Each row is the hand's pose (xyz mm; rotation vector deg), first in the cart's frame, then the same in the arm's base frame.
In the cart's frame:
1: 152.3 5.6 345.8 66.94 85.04 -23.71
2: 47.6 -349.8 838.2 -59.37 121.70 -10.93
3: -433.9 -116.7 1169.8 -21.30 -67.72 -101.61
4: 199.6 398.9 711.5 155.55 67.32 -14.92
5: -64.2 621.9 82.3 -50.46 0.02 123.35
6: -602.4 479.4 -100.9 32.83 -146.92 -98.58
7: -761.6 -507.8 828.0 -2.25 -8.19 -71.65
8: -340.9 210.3 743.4 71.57 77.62 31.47
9: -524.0 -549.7 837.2 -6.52 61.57 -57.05
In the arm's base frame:
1: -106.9 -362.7 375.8 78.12 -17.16 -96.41
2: -234.7 114.6 744.1 38.91 117.79 -111.84
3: 136.7 601.2 597.8 77.12 72.67 88.30
4: 394.7 -298.5 562.7 116.23 -68.73 -22.13
5: 368.5 -542.3 -111.9 -56.75 65.44 21.28
6: 196.8 -206.8 -560.7 59.71 115.64 -0.45
7: -337.5 759.8 241.2 -50.55 -59.02 -157.95
8: 264.9 180.4 275.4 60.53 -3.51 -52.90
9: -386.0 600.5 416.0 16.92 11.21 -162.31

